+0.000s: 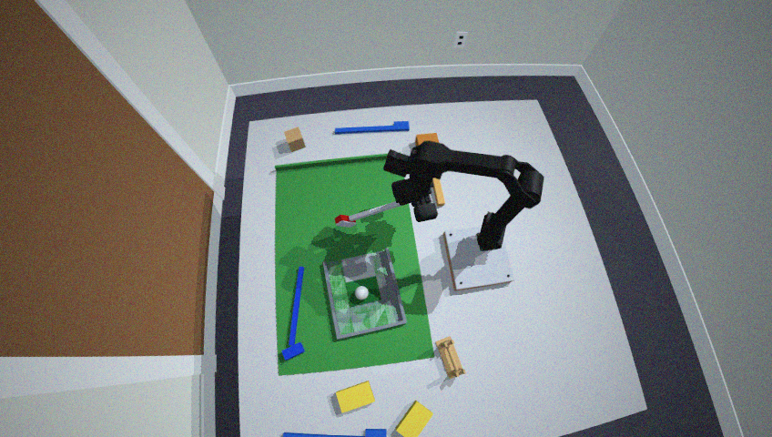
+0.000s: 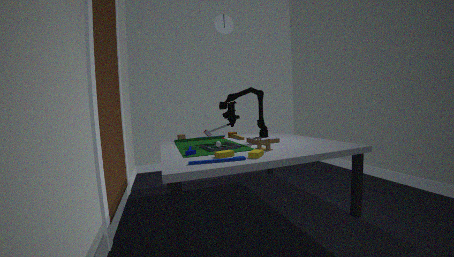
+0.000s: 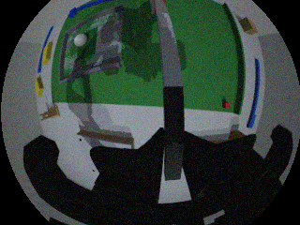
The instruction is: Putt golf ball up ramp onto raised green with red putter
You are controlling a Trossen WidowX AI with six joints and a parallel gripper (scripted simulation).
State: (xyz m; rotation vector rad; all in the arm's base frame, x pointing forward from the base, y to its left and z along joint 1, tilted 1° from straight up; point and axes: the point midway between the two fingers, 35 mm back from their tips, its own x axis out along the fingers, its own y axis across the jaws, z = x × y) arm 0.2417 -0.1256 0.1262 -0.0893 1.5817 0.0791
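My gripper tip is 12 cm short of the red putter and 2 cm to the right of it. From my gripper tip the other things lie so: white golf ball 20 cm ahead, 25 cm to the left, 10 cm below; then green mat 24 cm ahead, 10 cm to the left, 13 cm below; then small red cube 3 cm ahead, 20 cm to the right, 12 cm below.
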